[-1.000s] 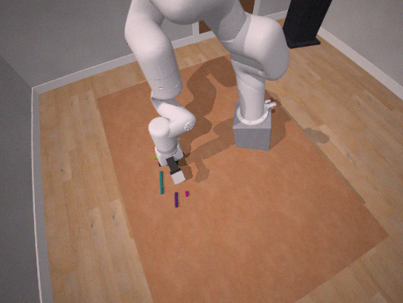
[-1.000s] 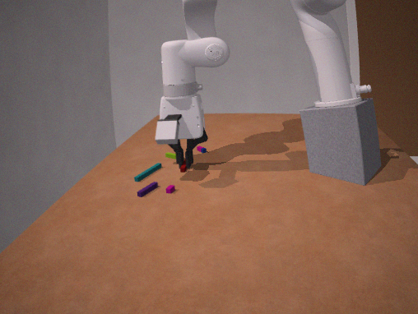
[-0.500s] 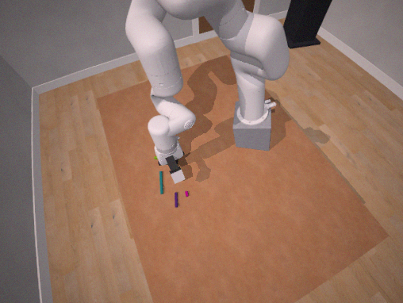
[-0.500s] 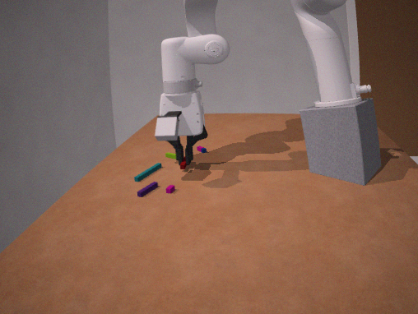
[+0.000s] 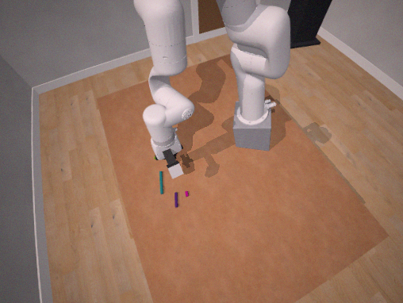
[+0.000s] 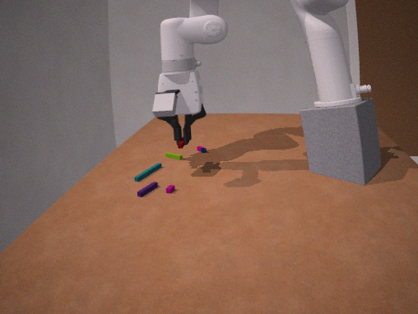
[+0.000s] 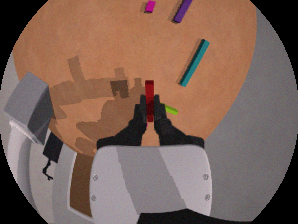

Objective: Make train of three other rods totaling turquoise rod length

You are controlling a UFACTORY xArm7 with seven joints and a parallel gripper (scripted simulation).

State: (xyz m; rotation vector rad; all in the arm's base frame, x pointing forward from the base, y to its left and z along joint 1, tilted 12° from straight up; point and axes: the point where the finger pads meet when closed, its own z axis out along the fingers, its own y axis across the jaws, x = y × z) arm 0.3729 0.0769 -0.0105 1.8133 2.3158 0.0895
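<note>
Right now my hand is 11 cm to the left of the blue rod and 7 cm above it. Also, from my hand: lime rod 7 cm below, 6 cm to the right, 6 cm ahead; then turquoise rod 7 cm below, 7 cm ahead, 6 cm to the left; then red rod 2 cm below.
</note>
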